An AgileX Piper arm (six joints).
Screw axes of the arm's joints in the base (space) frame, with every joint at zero. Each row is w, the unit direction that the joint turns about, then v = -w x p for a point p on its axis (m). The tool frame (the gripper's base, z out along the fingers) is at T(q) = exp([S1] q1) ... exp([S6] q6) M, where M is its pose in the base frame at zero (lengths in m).
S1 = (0, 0, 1, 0, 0, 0)
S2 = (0, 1, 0, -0.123, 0, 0)
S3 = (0, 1, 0, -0.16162, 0, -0.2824)
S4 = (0.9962, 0, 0.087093, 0, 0.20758, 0)
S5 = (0, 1, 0, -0.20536, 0, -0.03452)
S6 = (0.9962, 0, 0.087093, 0, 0.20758, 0)
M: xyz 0.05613 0 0.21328 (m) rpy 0 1.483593 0 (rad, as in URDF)
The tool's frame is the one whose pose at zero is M.
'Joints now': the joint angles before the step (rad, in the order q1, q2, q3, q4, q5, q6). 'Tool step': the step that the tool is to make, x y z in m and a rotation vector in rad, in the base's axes. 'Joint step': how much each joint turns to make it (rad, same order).
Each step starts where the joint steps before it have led.
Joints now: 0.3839 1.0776 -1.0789 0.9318 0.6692 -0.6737
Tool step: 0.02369 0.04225 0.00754 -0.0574 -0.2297 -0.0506
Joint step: 0.2055 0.1224 -0.0755 -0.1657 -0.3306 -0.0123
